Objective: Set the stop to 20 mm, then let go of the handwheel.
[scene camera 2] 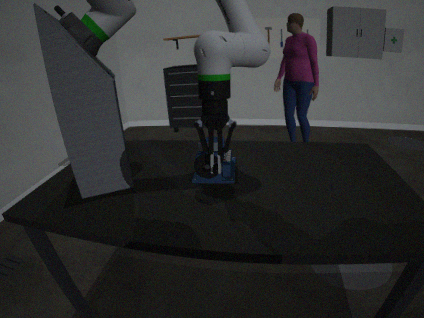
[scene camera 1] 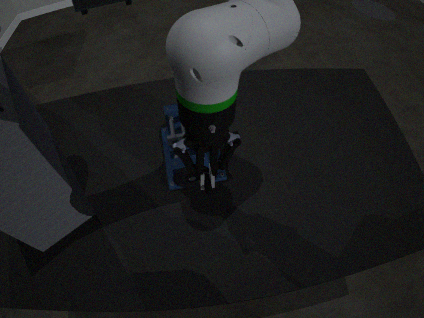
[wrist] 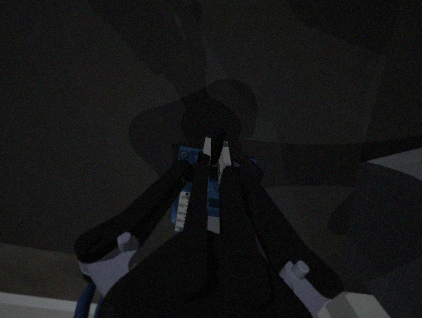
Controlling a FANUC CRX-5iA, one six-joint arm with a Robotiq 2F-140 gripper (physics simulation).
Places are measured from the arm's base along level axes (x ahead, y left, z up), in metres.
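Pixels of known places: gripper, fingertip midpoint: (scene camera 2: 216, 171) (scene camera 1: 206, 183) (wrist: 214, 148); arm's base, origin of the base link: (scene camera 2: 80, 43).
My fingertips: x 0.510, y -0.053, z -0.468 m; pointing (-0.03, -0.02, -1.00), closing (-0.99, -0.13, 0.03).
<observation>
Ahead of a thing's pixels: the offset from my fingertips to its top centre. "spot": to the spot under its first point. Level surfaces: height alone.
The blue fixture (scene camera 1: 169, 167) (scene camera 2: 215, 181) (wrist: 188, 154) stands on the dark table. Its black handwheel @(spot: dz +0.011, dx -0.052, dy +0.008 m) (scene camera 2: 201, 166) (wrist: 251, 170) is at the near end, partly covered by the fingers. My gripper (scene camera 1: 207, 181) (scene camera 2: 215, 164) (wrist: 214, 148) points down and is shut on the handwheel's black handle @(dz +0.030, dx +0.002, dy -0.010 m) (wrist: 218, 140), which shows between the pale fingertips in the wrist view. A white scale @(spot: dz -0.009, dx +0.010, dy +0.149 m) (scene camera 2: 228, 155) (wrist: 182, 211) lies along one side of the fixture; its numbers are too small and dark to read. A light grey block @(dz +0.059, dx -0.042, dy +0.103 m) (wrist: 213, 224), seemingly the stop, shows partly between the finger links.
A tall grey slanted pedestal (scene camera 1: 37, 185) (scene camera 2: 92, 125) stands on the table @(dz -0.065 m) (scene camera 2: 320, 200) left of the fixture in the scene views. Behind the table are a person in a pink top (scene camera 2: 301, 57), a drawer cabinet (scene camera 2: 181, 95) and a wall cabinet (scene camera 2: 350, 32).
</observation>
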